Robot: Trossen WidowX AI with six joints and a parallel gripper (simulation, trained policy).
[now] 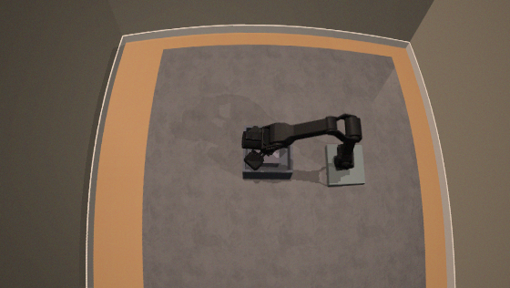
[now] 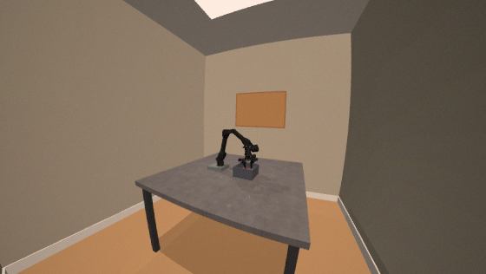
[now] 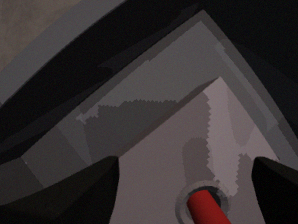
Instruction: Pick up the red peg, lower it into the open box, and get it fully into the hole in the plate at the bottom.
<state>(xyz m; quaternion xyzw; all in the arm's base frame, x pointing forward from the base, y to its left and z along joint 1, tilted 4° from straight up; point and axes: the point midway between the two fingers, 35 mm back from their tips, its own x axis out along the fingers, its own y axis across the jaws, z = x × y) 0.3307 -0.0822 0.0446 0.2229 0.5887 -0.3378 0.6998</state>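
My gripper tip is 2 cm past the red peg, 1 cm to the right of it and 2 cm above it. Round my gripper tip: dark grey box 2 cm behind, 1 cm to the left, 4 cm below; then light plate 2 cm behind, 1 cm to the left, 2 cm below.
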